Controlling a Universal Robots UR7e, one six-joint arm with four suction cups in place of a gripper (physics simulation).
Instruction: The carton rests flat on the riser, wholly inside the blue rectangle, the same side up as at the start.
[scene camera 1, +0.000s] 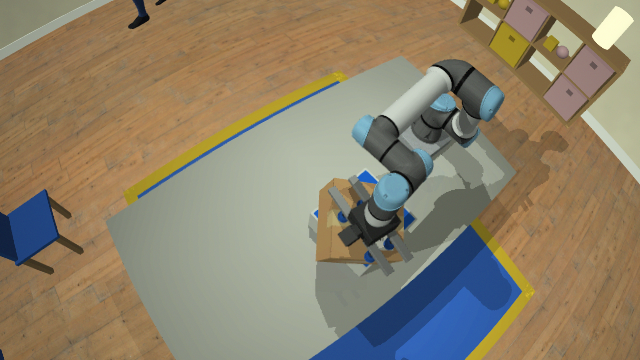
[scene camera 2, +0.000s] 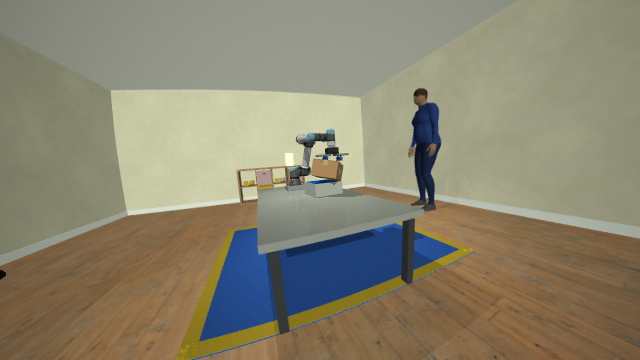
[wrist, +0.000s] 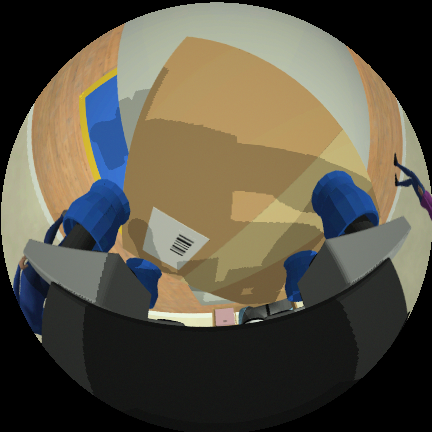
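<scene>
The brown carton (scene camera 1: 330, 245) (scene camera 2: 326, 170) (wrist: 200, 100) hangs tilted above the riser, its right end lower in scene camera 2. That end is close to the riser; whether they touch is unclear. A label and a tape strip show on its top. The pale riser (scene camera 1: 312, 229) (scene camera 2: 325, 189) stands on the table. Corners of its blue rectangle (scene camera 1: 367, 176) (scene camera 2: 316, 182) show around the carton, which sits turned relative to it; the rest is hidden. My suction gripper (scene camera 1: 365, 230) (scene camera 2: 332, 158) (wrist: 222, 239) is over the carton's top and holds it; exact cup contact is hard to see.
The grey table (scene camera 1: 225, 225) (scene camera 2: 340, 215) carries the riser and the arm's base (scene camera 1: 425, 145). A blue mat (scene camera 1: 440, 310) (scene camera 2: 240, 290) with a yellow border lies below. A shelf unit (scene camera 1: 565, 121), a blue chair (scene camera 1: 35, 225) and a person (scene camera 2: 425, 130) stand away from the table.
</scene>
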